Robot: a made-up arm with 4 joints. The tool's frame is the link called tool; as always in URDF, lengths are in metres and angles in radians.
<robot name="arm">
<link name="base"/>
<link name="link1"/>
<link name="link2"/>
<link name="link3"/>
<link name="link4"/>
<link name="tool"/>
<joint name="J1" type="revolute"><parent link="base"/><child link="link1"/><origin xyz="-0.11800 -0.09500 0.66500"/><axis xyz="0 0 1"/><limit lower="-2.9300" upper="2.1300" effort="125" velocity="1.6"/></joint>
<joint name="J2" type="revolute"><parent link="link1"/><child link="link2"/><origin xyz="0.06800 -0.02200 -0.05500" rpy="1.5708 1.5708 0.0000"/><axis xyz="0 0 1"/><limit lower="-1.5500" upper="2.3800" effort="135" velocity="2.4"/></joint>
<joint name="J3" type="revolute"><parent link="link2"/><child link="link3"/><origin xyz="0.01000 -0.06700 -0.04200" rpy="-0.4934 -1.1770 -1.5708"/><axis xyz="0 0 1"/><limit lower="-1.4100" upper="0.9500" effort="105" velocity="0.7"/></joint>
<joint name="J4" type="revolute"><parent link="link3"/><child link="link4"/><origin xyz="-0.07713 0.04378 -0.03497" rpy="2.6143 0.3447 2.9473"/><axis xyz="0 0 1"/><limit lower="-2.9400" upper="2.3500" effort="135" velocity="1.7"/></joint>
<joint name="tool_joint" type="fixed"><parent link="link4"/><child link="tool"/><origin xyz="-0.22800 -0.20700 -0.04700" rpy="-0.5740 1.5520 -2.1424"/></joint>
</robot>
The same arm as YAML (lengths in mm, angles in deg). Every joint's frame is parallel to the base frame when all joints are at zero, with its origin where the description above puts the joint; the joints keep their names.
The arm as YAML. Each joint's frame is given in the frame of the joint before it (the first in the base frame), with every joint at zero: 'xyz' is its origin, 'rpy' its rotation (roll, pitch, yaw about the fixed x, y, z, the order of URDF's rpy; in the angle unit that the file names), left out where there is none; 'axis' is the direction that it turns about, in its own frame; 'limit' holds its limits. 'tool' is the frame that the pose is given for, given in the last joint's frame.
units:
  length: mm
  angle: deg
joints:
  - name: J1
    type: revolute
    origin:
      xyz: [-118.0, -95.0, 665.0]
    axis: [0.0, 0.0, 1.0]
    limit:
      lower: -167.88
      upper: 122.04
  - name: J2
    type: revolute
    origin:
      xyz: [68.0, -22.0, -55.0]
    axis: [0.0, -1.0, 0.0]
    limit:
      lower: -88.81
      upper: 136.36
  - name: J3
    type: revolute
    origin:
      xyz: [-67.0, 42.0, -10.0]
    axis: [0.813328, -0.337912, -0.473617]
    limit:
      lower: -80.79
      upper: 54.43
  - name: J4
    type: revolute
    origin:
      xyz: [-18.0, 91.0, -22.0]
    axis: [-1.0, 0.0, 0.0]
    limit:
      lower: -168.45
      upper: 134.65
tool:
  origin:
    xyz: [47.0, -228.0, 207.0]
    rpy: [-0.13, -0.9, -0.58]

